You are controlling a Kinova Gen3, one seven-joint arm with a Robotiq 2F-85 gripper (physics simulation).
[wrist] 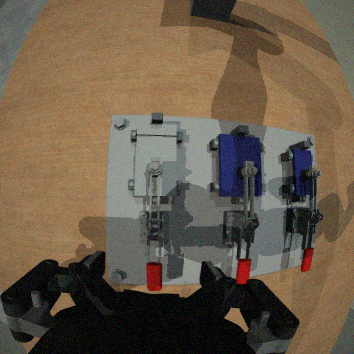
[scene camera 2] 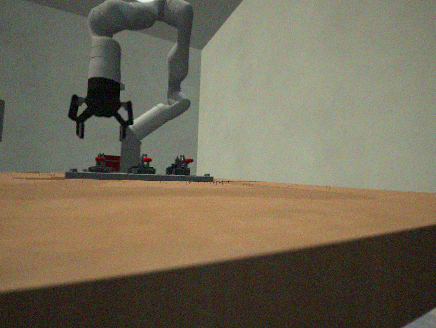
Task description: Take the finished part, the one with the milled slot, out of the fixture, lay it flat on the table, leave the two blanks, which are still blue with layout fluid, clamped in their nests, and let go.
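Frame: origin at the arm's base, x ahead, y right, z down, level; millimetres.
Where they show: gripper, fingertip midpoint: point(wrist: 152, 267) point(scene camera 2: 101, 139); arm's base, origin of the base link: point(scene camera 2: 132, 133).
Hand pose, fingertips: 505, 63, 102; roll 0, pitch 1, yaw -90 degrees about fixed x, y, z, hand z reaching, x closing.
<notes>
Things, the pixels of their centre, and the offset from my fingertips, as dx, dy, dz. "*": a spot on its surface instead. Level surfaces: height alone.
- finished part, body centre: point(wrist: 155, 158) -108, +8, +72
- toggle clamp, surface spot: point(wrist: 157, 200) * -58, +0, +45
- wooden table, its level: dz +98
The finished part point(wrist: 150, 150), a pale grey block with a thin slot line across its far end, sits in the left nest in the wrist view. A toggle clamp point(wrist: 155, 200) reaches over it, its tip on the part's top and its red handle point(wrist: 154, 277) towards me. Two blue blanks point(wrist: 230, 160) point(wrist: 301, 162) sit in the middle and right nests under similar clamps. The nests stand on the fixture plate point(wrist: 120, 200) point(scene camera 2: 150, 177). My gripper point(scene camera 2: 101, 136) point(wrist: 152, 267) is open and empty, pointing down above the plate, at its handle side. The parts cannot be made out in the scene view.
The wooden table point(scene camera 2: 225, 215) point(wrist: 65, 125) surrounds the plate. Bolt heads point(wrist: 119, 123) and small locating posts point(wrist: 180, 135) stand up from the plate. The other red handles point(wrist: 243, 271) point(wrist: 307, 260) also point towards me. A dark block point(wrist: 214, 7) stands beyond the plate. A red object point(scene camera 2: 113, 162) shows behind the clamps.
</notes>
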